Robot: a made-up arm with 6 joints.
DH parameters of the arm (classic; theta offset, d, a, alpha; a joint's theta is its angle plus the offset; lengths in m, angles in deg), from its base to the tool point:
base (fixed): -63.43 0 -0.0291 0
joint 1: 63.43 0.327 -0.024 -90
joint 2: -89.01 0 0.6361 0
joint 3: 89.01 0.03 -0.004 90
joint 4: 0 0.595 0.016 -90
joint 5: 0 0.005 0 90
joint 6: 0 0.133 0.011 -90
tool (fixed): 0 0.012 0 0
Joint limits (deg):
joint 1: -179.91..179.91
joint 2: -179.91..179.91
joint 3: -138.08..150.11
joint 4: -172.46..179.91
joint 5: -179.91..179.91
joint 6: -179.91..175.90
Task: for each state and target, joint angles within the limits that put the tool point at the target. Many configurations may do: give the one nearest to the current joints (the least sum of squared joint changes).
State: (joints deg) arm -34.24 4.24 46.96 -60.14 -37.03 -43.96
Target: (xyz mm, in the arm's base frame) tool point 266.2 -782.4 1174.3
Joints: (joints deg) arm -75.41 17.53 54.05 -59.81 -31.13 -44.25
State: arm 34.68 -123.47 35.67 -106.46 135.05 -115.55
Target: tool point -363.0 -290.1 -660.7
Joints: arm 36.08 -169.32 34.65 -106.00 145.81 -114.22
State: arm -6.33 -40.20 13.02 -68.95 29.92 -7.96
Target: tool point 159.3 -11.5 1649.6
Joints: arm -2.32 -1.90 15.72 -67.60 19.40 -7.07
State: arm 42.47 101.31 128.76 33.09 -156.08 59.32
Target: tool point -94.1 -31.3 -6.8
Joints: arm 67.75 144.38 150.11 25.68 -175.70 63.53
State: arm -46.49 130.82 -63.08 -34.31 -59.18 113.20
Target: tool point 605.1 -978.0 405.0
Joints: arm -62.75 110.38 -41.46 -35.16 -45.11 112.55
